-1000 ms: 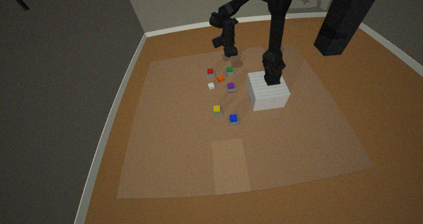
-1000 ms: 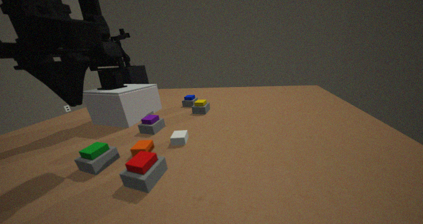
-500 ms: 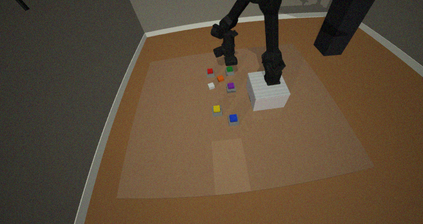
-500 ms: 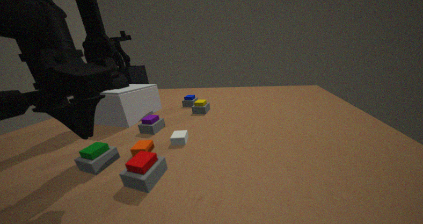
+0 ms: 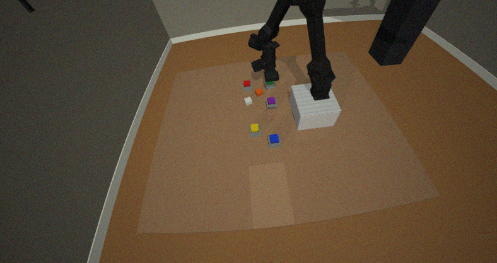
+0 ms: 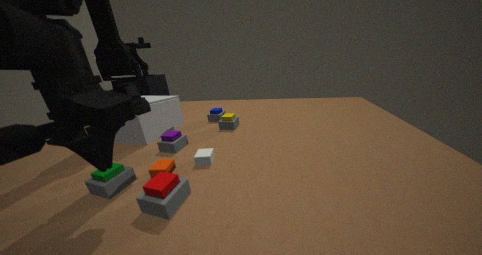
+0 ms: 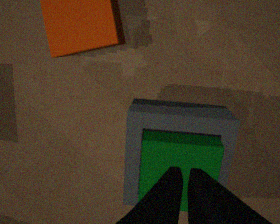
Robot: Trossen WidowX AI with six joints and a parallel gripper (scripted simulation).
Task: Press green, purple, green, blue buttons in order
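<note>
Right now the green button is 1 cm below my gripper tip. Also, from my gripper tip: red button 12 cm ahead; orange block 6 cm ahead, 5 cm to the left, 3 cm below; purple button 1 cm ahead, 14 cm to the left.
</note>
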